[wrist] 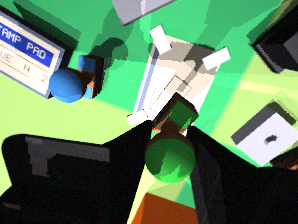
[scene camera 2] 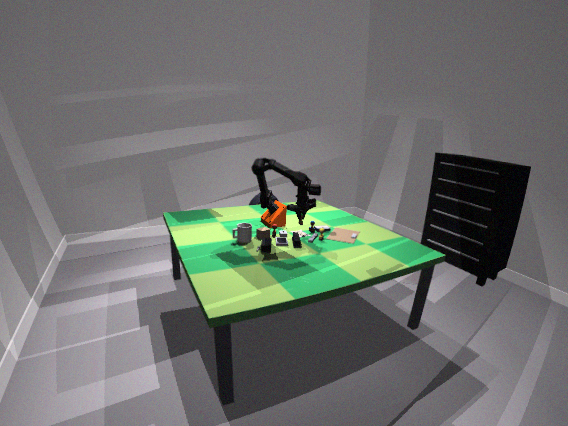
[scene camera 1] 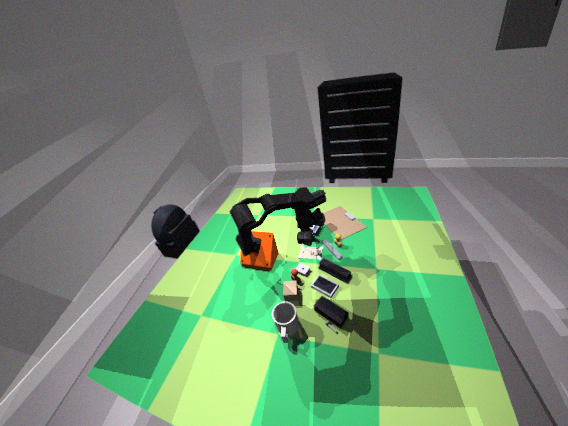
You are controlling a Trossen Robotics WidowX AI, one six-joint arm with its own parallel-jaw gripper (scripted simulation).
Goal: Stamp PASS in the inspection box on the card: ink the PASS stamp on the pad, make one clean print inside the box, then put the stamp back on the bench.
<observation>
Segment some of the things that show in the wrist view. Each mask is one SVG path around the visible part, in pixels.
My gripper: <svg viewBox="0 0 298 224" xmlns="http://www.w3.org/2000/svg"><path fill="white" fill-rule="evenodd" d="M188 125L186 137L191 141L196 156L196 163L190 174L198 224L298 224L298 170L271 166L256 167L254 164L226 149L221 143L196 126ZM153 121L146 120L103 144L31 134L15 134L4 138L0 150L11 185L0 195L0 224L127 224L145 167L145 149L151 139Z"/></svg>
A green-knobbed pass stamp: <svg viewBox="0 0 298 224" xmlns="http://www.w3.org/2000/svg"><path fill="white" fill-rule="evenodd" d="M178 92L174 93L152 120L151 139L145 149L145 165L154 178L164 183L183 181L192 173L196 163L194 147L183 133L187 130L188 125L191 125L199 117L195 105Z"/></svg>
A blue-knobbed stamp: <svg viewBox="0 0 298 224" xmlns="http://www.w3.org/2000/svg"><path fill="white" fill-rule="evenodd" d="M104 58L91 54L79 55L78 69L62 67L54 71L49 78L49 89L52 95L65 103L73 103L82 97L93 99L99 95Z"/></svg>
</observation>
